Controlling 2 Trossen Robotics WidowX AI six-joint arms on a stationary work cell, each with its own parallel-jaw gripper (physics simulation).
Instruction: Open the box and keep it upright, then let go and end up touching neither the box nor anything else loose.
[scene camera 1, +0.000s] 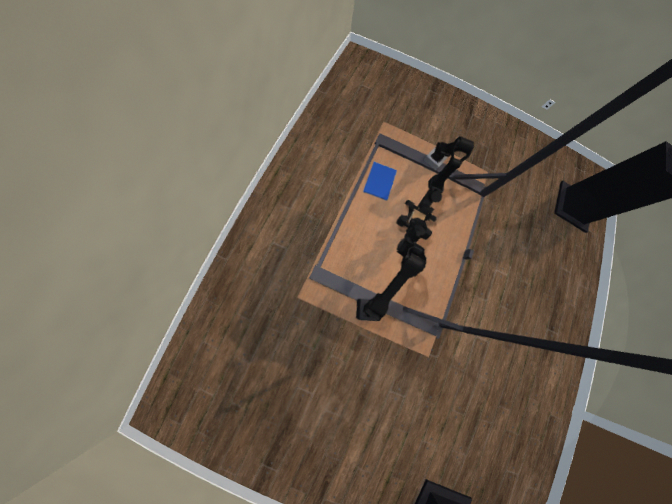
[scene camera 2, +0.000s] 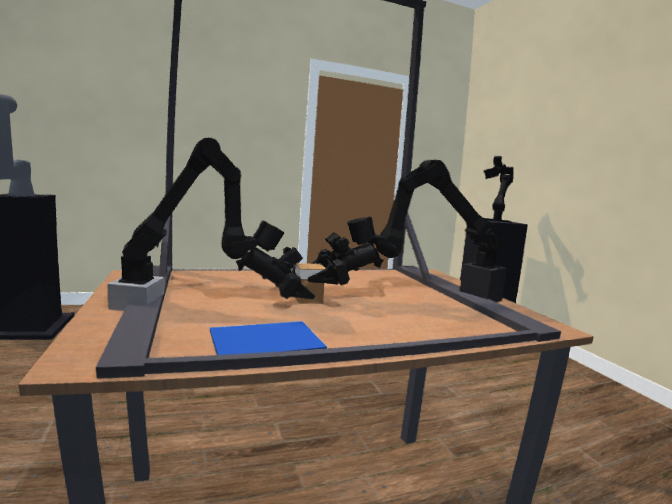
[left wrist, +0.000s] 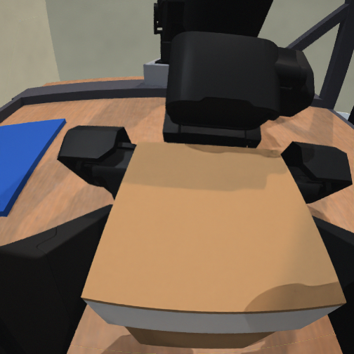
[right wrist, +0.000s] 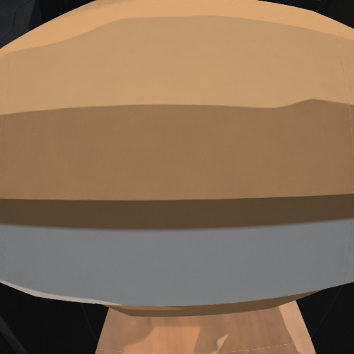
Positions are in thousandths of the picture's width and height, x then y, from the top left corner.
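Both the left gripper (scene camera 2: 453, 547) and the right gripper (scene camera 2: 465, 584) appear in the scene, and the left gripper is visible in the left wrist view (left wrist: 589, 617) too. A flat blue mat (scene camera 2: 432, 668) is here along with a brown box (right wrist: 597, 874). Scene camera 1 also has the flat blue mat (scene camera 1: 566, 358), whereas in the right wrist view the flat blue mat is out of frame.
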